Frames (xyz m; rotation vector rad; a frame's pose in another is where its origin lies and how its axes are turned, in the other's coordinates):
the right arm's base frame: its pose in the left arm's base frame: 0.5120 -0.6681 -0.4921 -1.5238 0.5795 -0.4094
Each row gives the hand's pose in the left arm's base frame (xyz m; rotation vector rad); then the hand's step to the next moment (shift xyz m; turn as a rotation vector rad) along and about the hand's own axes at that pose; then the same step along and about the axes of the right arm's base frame.
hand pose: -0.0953 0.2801 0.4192 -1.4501 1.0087 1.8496
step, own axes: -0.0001 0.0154 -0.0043 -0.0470 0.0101 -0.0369
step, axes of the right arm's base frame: -0.0013 -0.0020 -0.0158 0.0354 -0.0460 -0.0173
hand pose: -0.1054 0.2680 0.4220 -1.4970 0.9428 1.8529
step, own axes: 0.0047 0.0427 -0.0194 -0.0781 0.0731 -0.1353
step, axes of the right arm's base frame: 0.0051 0.0014 -0.0468 0.1119 -0.0787 -0.1051
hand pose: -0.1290 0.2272 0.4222 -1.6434 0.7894 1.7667
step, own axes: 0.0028 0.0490 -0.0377 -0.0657 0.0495 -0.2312
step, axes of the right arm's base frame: 0.0253 0.0037 -0.0563 0.2110 -0.0696 -0.1041
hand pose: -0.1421 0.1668 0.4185 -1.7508 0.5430 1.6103
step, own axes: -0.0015 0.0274 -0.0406 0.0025 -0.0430 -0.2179
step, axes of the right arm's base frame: 0.0355 0.0023 -0.0337 0.2204 -0.0272 0.0031
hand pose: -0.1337 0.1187 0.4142 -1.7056 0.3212 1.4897
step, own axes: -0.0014 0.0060 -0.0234 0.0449 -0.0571 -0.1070
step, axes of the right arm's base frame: 0.0221 0.0005 -0.0097 0.1177 0.0086 0.0528
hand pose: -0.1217 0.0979 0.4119 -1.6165 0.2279 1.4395
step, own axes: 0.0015 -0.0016 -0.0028 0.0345 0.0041 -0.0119
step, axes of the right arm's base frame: 0.0031 0.0004 0.0016 0.0136 0.0313 0.0137
